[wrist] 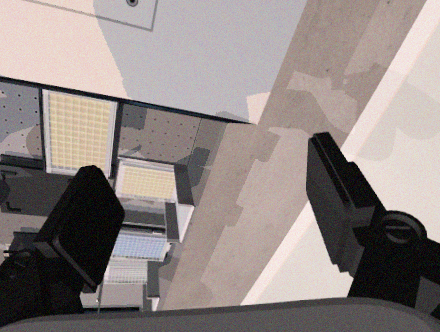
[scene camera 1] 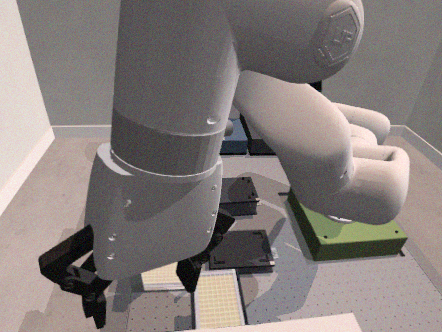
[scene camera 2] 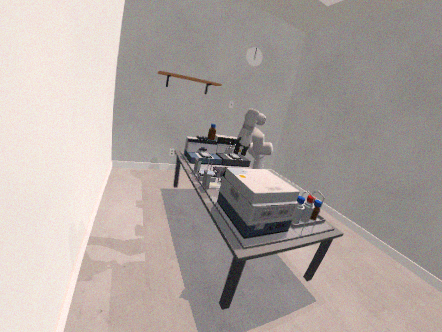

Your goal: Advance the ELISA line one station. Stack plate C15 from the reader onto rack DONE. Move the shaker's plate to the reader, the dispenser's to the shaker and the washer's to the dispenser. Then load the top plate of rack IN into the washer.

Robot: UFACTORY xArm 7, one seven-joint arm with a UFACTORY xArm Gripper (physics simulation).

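Frame: origin at the arm's base, x ahead, y left, z up, level; metres.
Seen in the pictures: gripper, between the fingertips: (wrist: pixel 206 176) (scene camera 1: pixel 144 297) (scene camera 2: pixel 239 154).
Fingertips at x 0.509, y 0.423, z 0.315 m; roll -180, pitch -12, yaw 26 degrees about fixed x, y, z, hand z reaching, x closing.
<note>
Offsets run from my fingertips to a thing's top centre. "*": to the spot under its first point.
My gripper (scene camera 1: pixel 145 306) (scene camera 2: pixel 241 149) (wrist: pixel 206 176) is open and empty, high above the near-left side of the table. A plate with yellow wells @[dx -0.100, dy -0.129, dz -0.233 m] (scene camera 1: pixel 218 302) (wrist: pixel 80 132) lies flat beside the large white instrument @[dx -0.096, dy +0.157, dz -0.097 m] (scene camera 1: pixel 310 326) (scene camera 2: pixel 262 182) (wrist: pixel 55 45), apparently the reader. A second yellow-welled plate @[dx +0.013, dy -0.284, dz -0.345 m] (scene camera 1: pixel 157 280) (wrist: pixel 147 181) sits to its left in a holder, partly behind my finger in scene camera 1. A blue-welled plate @[dx +0.010, dy -0.430, dz -0.298 m] (wrist: pixel 137 248) and a pale plate @[dx -0.002, dy -0.586, dz -0.332 m] (wrist: pixel 126 271) show further along in the wrist view. Plate labels are not readable. The arm hides much of the line in scene camera 1.
Two dark flat blocks @[* dx -0.201, dy -0.324, dz -0.334 m] (scene camera 1: pixel 245 247) @[* dx -0.223, dy -0.525, dz -0.308 m] (scene camera 1: pixel 240 190) stand beyond the plates. A green block (scene camera 1: pixel 362 240) is at the right. Blue @[* dx -0.133, dy -0.826, dz -0.301 m] (scene camera 2: pixel 207 158) and dark @[* dx -0.463, dy -0.813, dz -0.300 m] (scene camera 2: pixel 234 160) instruments stand at the far end, with a brown bottle @[* dx -0.233, dy -1.046, dz -0.071 m] (scene camera 2: pixel 212 134) behind. Capped bottles @[dx -0.483, dy +0.285, dz -0.120 m] (scene camera 2: pixel 316 212) stand beside the white instrument.
</note>
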